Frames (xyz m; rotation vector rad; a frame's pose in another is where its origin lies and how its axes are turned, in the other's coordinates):
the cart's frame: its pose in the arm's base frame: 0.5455 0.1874 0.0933 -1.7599 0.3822 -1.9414
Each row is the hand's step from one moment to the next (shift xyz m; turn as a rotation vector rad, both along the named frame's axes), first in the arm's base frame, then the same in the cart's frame.
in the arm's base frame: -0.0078 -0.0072 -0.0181 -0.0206 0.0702 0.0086
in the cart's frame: -0.0112 0.0141 -0.0109 -0.0287 -0.0669 -0.0110
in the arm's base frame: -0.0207 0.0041 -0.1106 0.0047 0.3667 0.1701
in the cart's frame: -0.0949 0.0499 -0.0343 -0.0495 -0.3952 0.0692
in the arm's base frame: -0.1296 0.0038 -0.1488 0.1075 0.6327 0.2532
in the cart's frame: -0.1217 0.0516 -0.1465 -0.1245 -0.6446 0.2121
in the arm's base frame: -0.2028 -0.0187 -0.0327 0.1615 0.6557 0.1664
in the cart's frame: -0.0077 -0.0013 -0.2061 -0.2130 -0.6103 0.2566
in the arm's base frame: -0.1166 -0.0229 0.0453 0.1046 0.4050 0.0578
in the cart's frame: 0.0563 -0.0235 -0.1116 -0.1699 -0.3530 0.1574
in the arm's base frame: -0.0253 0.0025 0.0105 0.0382 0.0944 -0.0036
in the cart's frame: 0.0088 -0.0117 -0.0233 -0.0548 -0.0712 0.0481
